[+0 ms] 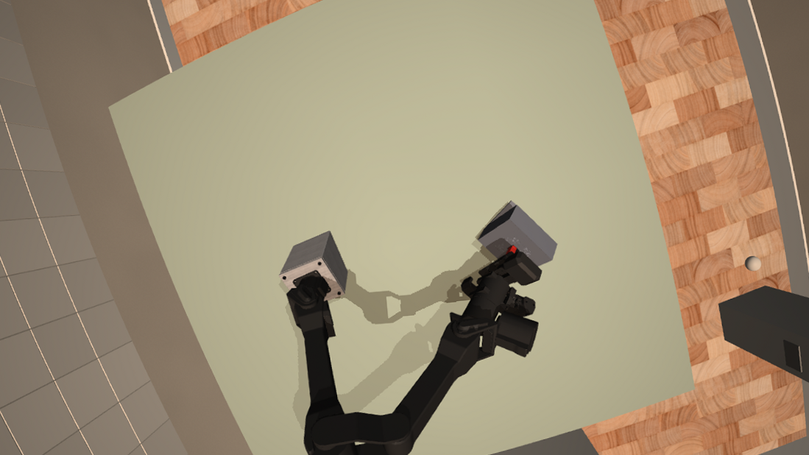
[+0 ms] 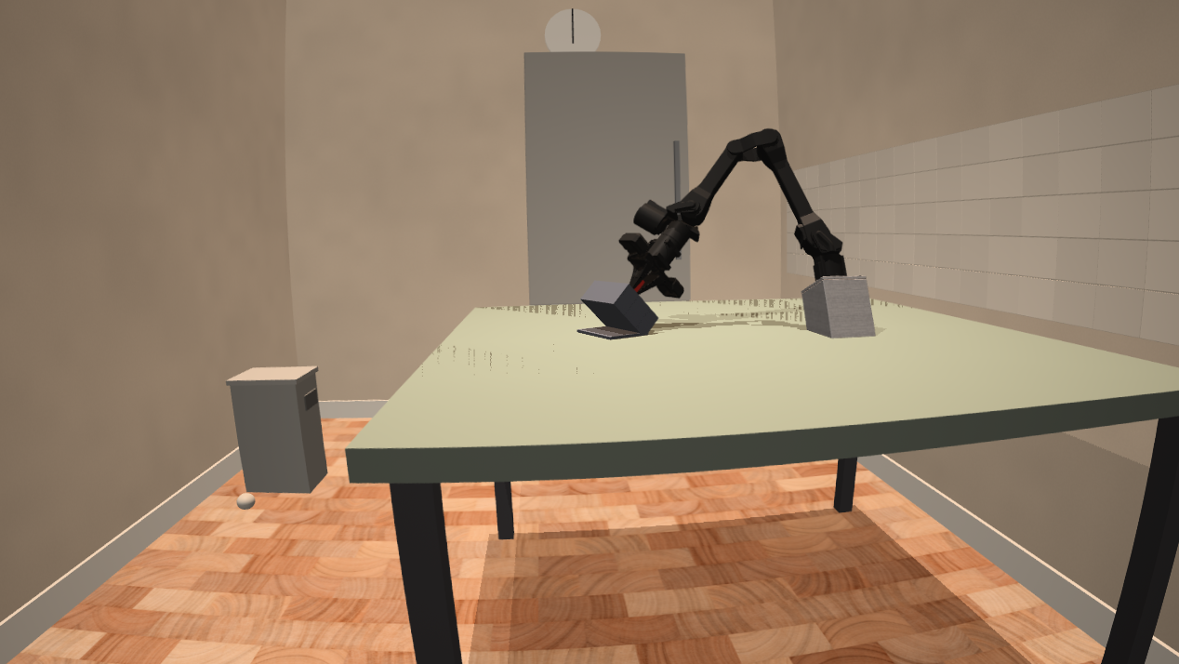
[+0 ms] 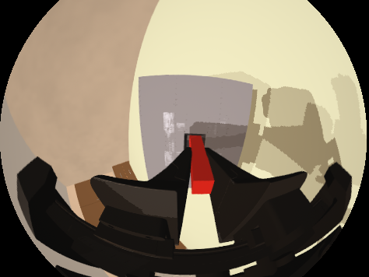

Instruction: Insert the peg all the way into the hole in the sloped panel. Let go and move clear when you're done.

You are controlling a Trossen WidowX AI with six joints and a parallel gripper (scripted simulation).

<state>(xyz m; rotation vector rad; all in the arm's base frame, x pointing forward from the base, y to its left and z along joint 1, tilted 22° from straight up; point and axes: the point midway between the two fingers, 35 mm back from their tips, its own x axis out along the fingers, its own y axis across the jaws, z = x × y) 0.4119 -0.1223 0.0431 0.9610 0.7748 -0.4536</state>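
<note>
Right now the red peg is 2 cm below my hand, 2 cm ahead of it and 1 cm to the left of it.
</note>
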